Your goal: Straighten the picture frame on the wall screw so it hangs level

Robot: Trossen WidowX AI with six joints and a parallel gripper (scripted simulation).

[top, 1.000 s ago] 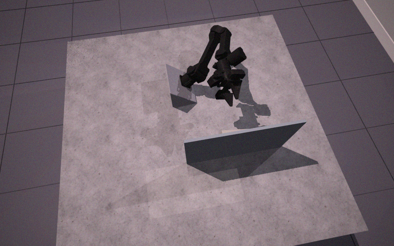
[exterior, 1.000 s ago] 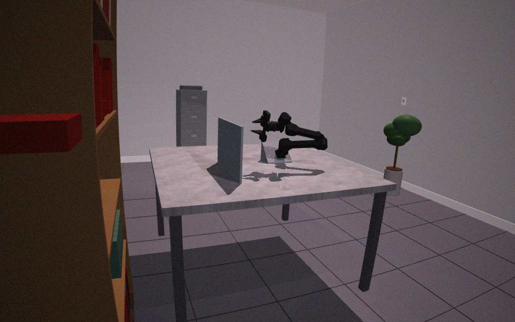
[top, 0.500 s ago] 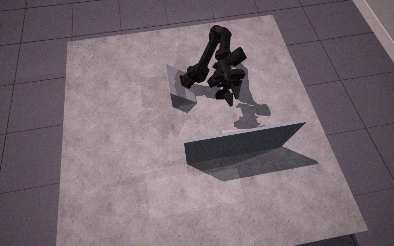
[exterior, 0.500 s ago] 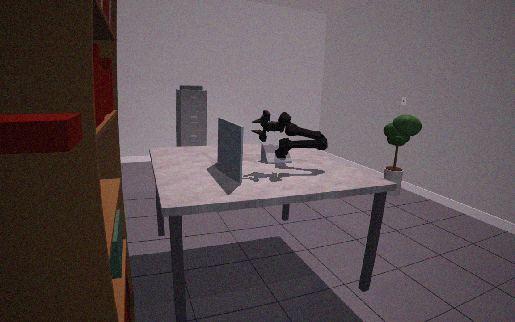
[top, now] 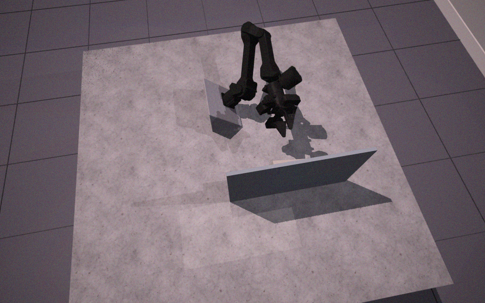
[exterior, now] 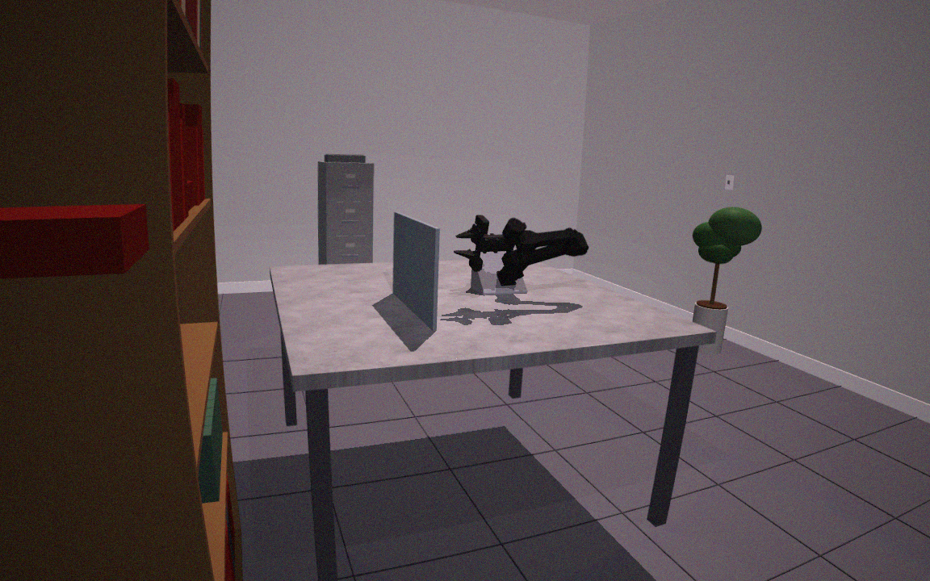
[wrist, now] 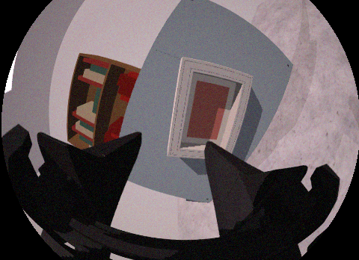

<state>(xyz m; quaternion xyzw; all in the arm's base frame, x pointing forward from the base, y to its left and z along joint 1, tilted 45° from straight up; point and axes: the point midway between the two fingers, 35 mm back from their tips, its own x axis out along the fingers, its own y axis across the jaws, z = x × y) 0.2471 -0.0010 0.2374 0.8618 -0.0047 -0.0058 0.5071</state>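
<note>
My gripper tip is now 12 cm short of the picture frame, 2 cm to the left of it and 6 cm above it. Also, from my gripper tip: wall panel 14 cm ahead, 7 cm below.
</note>
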